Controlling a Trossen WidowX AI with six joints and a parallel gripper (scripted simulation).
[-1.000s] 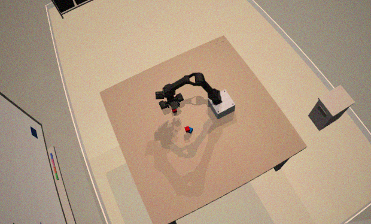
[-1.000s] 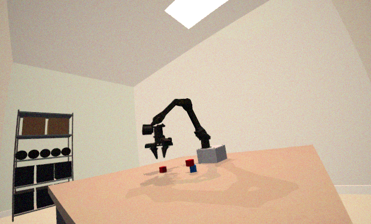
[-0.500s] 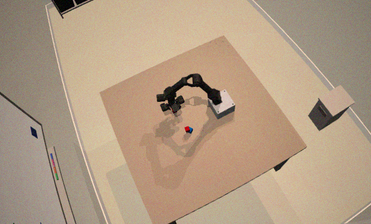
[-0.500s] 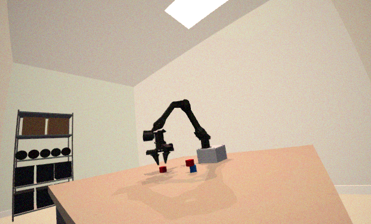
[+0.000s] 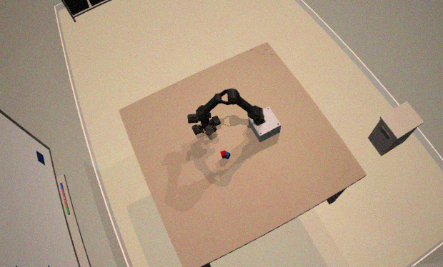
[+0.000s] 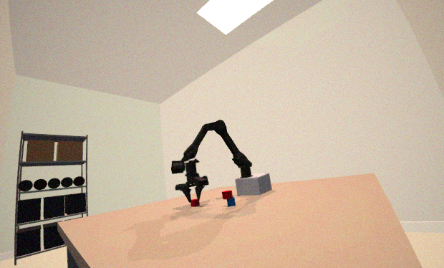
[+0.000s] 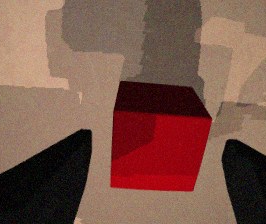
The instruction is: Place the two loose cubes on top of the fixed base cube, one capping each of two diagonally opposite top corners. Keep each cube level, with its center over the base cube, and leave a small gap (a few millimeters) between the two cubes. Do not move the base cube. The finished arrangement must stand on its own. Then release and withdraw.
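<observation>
My gripper tip is now 22 cm to the right of the blue base cube, 4 cm past it and 1 cm above it. From my gripper tip the other things lie so: red cube: 1 cm below.
</observation>
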